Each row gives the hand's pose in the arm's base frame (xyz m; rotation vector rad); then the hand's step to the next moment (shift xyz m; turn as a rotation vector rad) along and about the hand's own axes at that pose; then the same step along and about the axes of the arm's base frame.
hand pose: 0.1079 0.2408 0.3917 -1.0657 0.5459 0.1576
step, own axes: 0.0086 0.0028 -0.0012 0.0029 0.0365 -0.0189
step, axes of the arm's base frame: 0.0059 -0.0008 -0.0069 -0.0179 0.0011 -0.0371
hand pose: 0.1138 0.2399 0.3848 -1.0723 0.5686 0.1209
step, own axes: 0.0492 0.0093 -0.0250 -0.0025 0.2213 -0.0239
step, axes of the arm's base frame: 0.0290 -0.0255 -0.0405 -0.0913 0.0876 -0.1831
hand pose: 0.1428 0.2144 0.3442 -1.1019 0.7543 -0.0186
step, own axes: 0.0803 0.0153 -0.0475 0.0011 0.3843 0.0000
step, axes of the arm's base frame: 0.0289 -0.0603 -0.0668 -0.1313 0.1832 -0.3113
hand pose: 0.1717 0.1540 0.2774 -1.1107 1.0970 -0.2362
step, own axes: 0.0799 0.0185 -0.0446 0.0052 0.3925 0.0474
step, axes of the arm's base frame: -0.0029 -0.0692 -0.0626 -0.0942 0.2129 -0.3196
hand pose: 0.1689 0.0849 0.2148 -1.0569 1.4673 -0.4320
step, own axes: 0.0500 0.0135 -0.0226 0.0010 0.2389 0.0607
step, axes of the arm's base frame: -0.0192 -0.0400 -0.0350 -0.0281 0.1412 -0.2001
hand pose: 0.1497 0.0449 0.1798 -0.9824 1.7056 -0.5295
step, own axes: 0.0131 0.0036 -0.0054 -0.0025 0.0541 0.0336
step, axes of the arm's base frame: -0.0078 -0.0093 -0.0082 0.0124 0.0365 -0.0508
